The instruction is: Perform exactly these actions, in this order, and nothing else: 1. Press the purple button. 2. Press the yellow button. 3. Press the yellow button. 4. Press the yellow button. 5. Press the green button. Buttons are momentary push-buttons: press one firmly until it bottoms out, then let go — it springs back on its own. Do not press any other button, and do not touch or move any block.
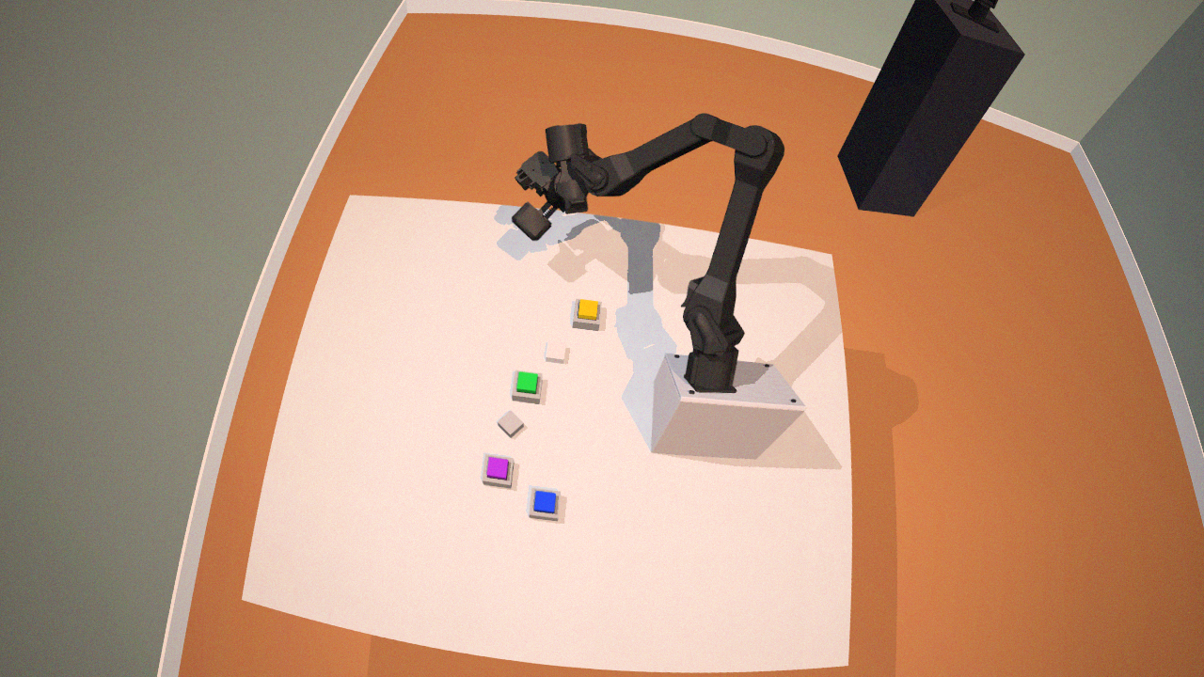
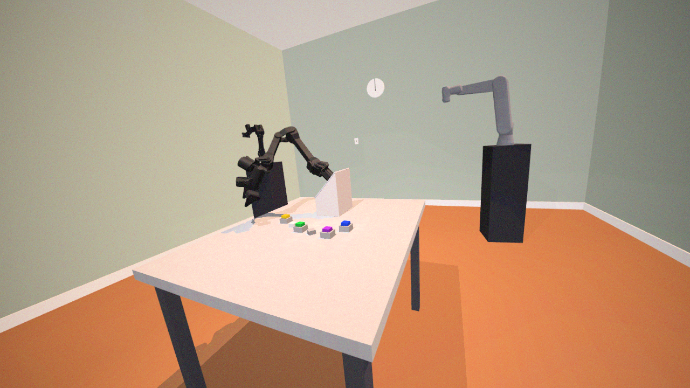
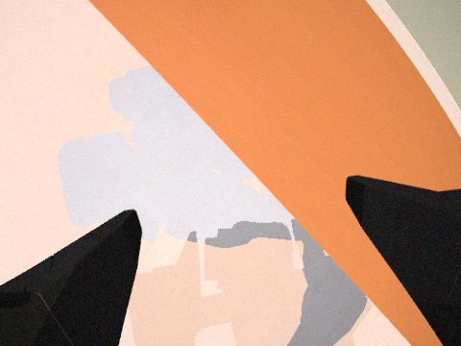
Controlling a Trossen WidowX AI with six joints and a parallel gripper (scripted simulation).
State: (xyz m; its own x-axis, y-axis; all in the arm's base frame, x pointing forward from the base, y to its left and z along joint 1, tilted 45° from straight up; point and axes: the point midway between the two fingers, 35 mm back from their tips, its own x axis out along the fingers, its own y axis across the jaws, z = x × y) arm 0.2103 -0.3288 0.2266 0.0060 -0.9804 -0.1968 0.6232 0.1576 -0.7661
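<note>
The purple button lies 10 cm ahead of my gripper tip, 49 cm to the left of it and 10 cm below it. Round my gripper tip: green button: 4 cm ahead, 33 cm to the left, 10 cm below; white block: 1 cm behind, 26 cm to the left, 12 cm below; yellow button: 7 cm behind, 19 cm to the left, 10 cm below.
</note>
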